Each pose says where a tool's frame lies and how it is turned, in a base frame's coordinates. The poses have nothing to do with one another.
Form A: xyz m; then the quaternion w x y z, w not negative.
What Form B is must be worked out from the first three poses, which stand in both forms.
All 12 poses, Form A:
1: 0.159 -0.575 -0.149 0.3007 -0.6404 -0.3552 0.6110
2: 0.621 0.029 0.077 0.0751 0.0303 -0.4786 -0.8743
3: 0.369 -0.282 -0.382 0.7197 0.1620 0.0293 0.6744
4: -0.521 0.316 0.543 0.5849 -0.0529 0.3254 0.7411
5: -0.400 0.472 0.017 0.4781 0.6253 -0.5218 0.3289
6: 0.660 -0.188 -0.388 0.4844 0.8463 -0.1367 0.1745
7: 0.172 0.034 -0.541 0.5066 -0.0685 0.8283 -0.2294
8: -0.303 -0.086 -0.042 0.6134 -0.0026 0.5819 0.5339
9: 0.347 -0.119 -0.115 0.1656 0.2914 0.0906 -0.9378
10: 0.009 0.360 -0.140 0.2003 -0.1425 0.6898 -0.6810
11: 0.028 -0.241 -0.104 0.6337 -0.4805 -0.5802 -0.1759
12: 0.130 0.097 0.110 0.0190 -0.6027 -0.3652 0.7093
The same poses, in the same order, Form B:
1: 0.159 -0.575 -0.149 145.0 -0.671 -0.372 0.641
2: 0.621 0.029 0.077 171.4 0.030 -0.480 -0.877
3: 0.369 -0.282 -0.382 87.9 0.233 0.042 0.971
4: -0.521 0.316 0.543 108.4 -0.065 0.401 0.914
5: -0.400 0.472 0.017 122.9 0.712 -0.594 0.374
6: 0.660 -0.188 -0.388 122.1 0.967 -0.156 0.199
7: 0.172 0.034 -0.541 119.1 -0.079 0.961 -0.266
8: -0.303 -0.086 -0.042 104.3 -0.003 0.737 0.676
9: 0.347 -0.119 -0.115 160.9 0.295 0.092 -0.951
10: 0.009 0.360 -0.140 156.9 -0.145 0.704 -0.695
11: 0.028 -0.241 -0.104 101.4 -0.621 -0.750 -0.227
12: 0.130 0.097 0.110 177.8 -0.603 -0.365 0.709
